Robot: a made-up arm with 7 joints. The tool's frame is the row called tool.
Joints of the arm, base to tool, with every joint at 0 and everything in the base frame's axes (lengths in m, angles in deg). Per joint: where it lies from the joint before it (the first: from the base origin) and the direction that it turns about. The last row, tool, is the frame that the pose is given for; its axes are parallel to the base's.
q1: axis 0 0.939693 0.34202 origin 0 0 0
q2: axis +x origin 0 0 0
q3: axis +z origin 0 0 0
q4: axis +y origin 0.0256 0 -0.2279
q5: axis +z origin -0.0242 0 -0.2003
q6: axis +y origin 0 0 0
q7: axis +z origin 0 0 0
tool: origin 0 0 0
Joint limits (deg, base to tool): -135..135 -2.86..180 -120..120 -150..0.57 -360..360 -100..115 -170..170
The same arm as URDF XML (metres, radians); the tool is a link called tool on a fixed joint. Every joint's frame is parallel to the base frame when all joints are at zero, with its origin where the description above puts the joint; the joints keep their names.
<robot name="arm">
<link name="base_link"/>
<link name="link1"/>
<link name="link2"/>
<link name="link3"/>
<link name="link4"/>
<link name="link5"/>
<link name="link6"/>
<link name="link7"/>
<link name="tool"/>
<joint name="q1" type="revolute"><parent link="base_link"/><child link="link1"/><origin xyz="0.0000 0.0000 0.0000"/><axis xyz="0 0.9397 0.342"/><limit lower="-2.3562" upper="2.3562"/></joint>
<joint name="q2" type="revolute"><parent link="link1"/><child link="link2"/><origin xyz="0.0000 0.0000 0.0000"/><axis xyz="1 0 0"/><limit lower="-0.0499" upper="3.1416"/></joint>
<joint name="q3" type="revolute"><parent link="link2"/><child link="link3"/><origin xyz="0.0000 0.0000 0.0000"/><axis xyz="0 0 1"/><limit lower="-2.0944" upper="2.0944"/></joint>
<joint name="q4" type="revolute"><parent link="link3"/><child link="link4"/><origin xyz="0.0256 0.0000 -0.2279"/><axis xyz="0 1 0"/><limit lower="-2.6180" upper="0.0099"/></joint>
<joint name="q5" type="revolute"><parent link="link4"/><child link="link5"/><origin xyz="-0.0242 0.0000 -0.2003"/><axis xyz="0 0 1"/><limit lower="-6.2832" upper="6.2832"/></joint>
<joint name="q6" type="revolute"><parent link="link5"/><child link="link6"/><origin xyz="0.0000 0.0000 0.0000"/><axis xyz="0 1 0"/><limit lower="-1.7453" upper="2.0071"/></joint>
<joint name="q7" type="revolute"><parent link="link6"/><child link="link7"/><origin xyz="0.0000 0.0000 0.0000"/><axis xyz="0 0 1"/><limit lower="-2.9671" upper="2.9671"/></joint>
<joint name="tool_fixed" type="fixed"><parent link="link7"/><child link="tool"/><origin xyz="0.0000 0.0000 0.0000"/></joint>
</robot>

